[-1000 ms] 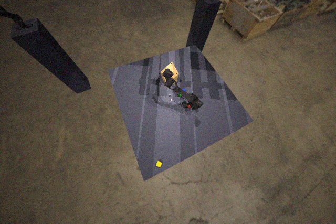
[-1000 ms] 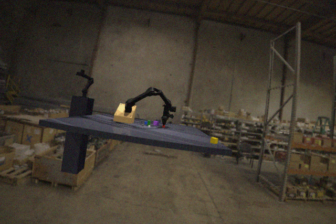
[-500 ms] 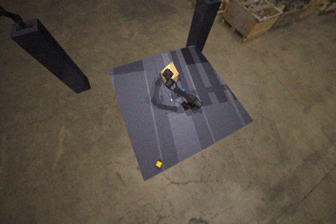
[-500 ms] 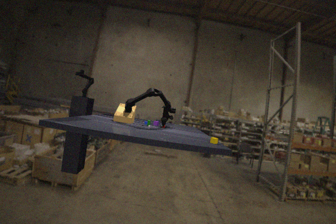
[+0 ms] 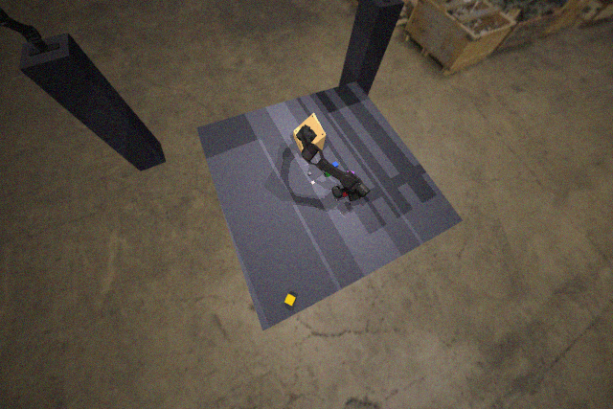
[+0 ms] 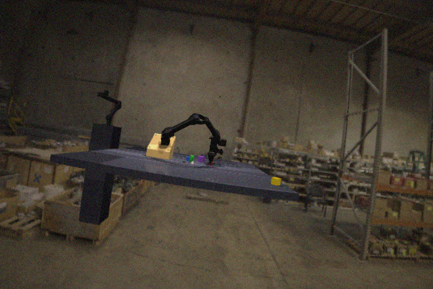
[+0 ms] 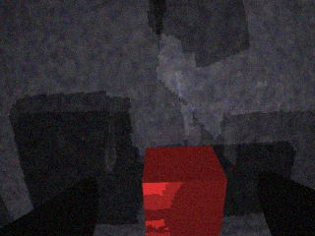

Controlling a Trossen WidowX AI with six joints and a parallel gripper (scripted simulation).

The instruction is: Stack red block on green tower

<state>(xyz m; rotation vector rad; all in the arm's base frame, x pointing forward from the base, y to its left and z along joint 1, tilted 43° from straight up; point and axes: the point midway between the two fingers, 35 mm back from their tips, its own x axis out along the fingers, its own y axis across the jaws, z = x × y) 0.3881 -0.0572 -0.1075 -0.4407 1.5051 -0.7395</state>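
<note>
My gripper tip is now 20 cm past the blue block, 5 cm to the right of it and 1 cm below it. The rest, counted from my gripper tip: red block right at my gripper tip; then yellow block 36 cm ahead, 55 cm to the right, 1 cm above; then purple block 8 cm behind, 9 cm to the left, 1 cm above.
</note>
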